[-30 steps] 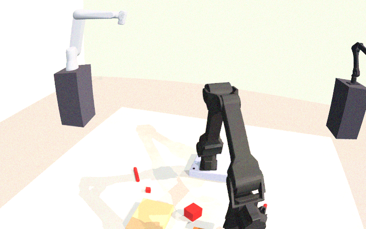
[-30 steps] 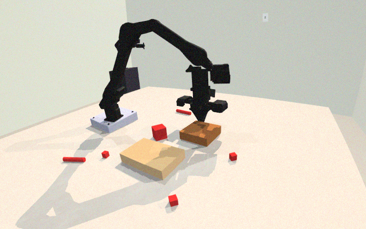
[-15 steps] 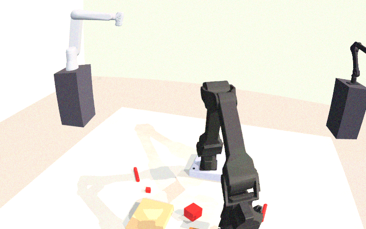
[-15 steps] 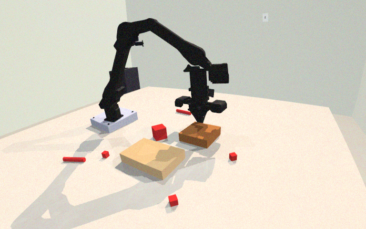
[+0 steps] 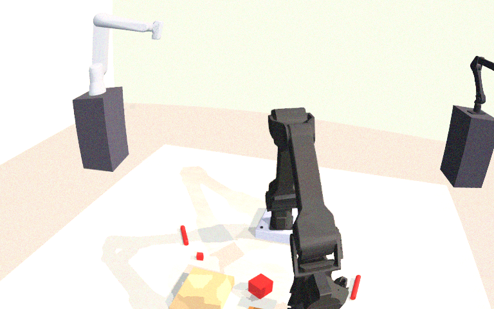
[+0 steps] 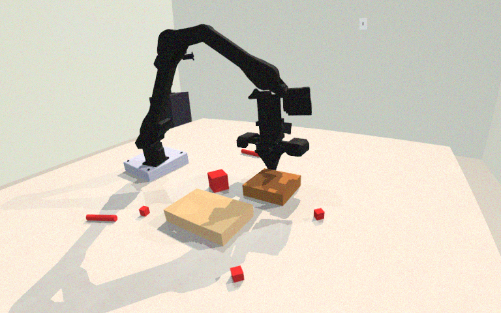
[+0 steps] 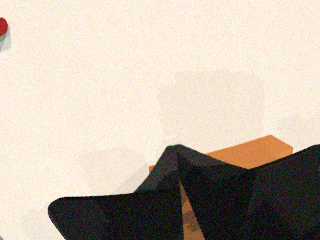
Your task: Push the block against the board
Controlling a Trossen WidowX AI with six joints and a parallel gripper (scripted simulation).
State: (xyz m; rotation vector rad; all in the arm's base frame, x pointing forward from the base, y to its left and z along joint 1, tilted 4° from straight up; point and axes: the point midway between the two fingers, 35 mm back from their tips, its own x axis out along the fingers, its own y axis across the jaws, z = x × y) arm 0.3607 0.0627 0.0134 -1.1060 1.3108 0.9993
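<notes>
The square block is 7 cm to the right of my gripper tip and 2 cm ahead of it. Also, from my gripper tip: board 22 cm to the right, 6 cm behind; red cube 11 cm behind, 10 cm to the right, 1 cm above.
</notes>
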